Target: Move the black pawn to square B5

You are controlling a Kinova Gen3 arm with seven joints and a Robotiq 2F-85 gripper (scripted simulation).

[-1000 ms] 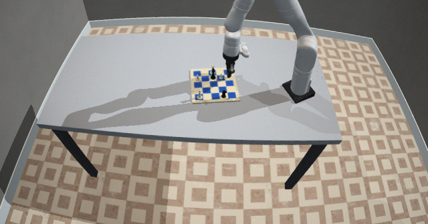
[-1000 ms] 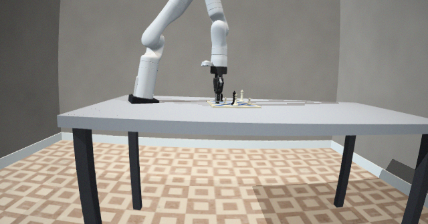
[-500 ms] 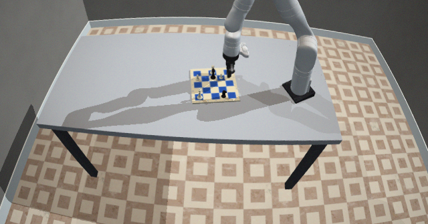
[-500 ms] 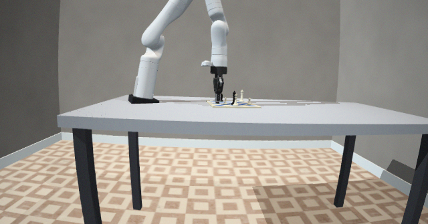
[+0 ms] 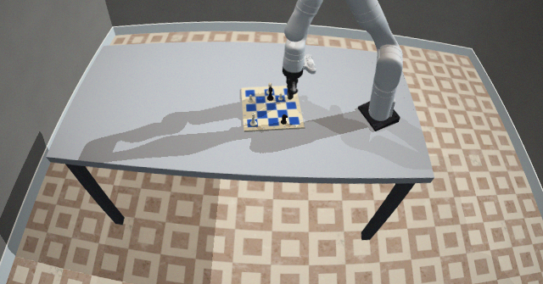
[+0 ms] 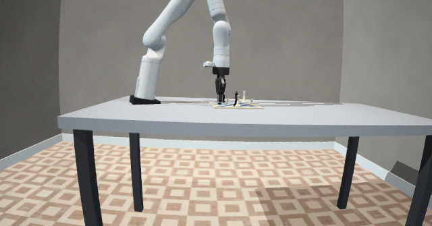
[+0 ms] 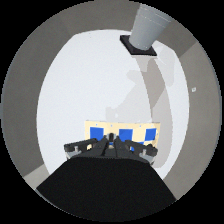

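The black pawn lies 10 mm below my hand. The rest, counted from my hand: tall black piece: 80 mm ahead; chessboard: 70 mm ahead, 40 mm to the left, 30 mm below.
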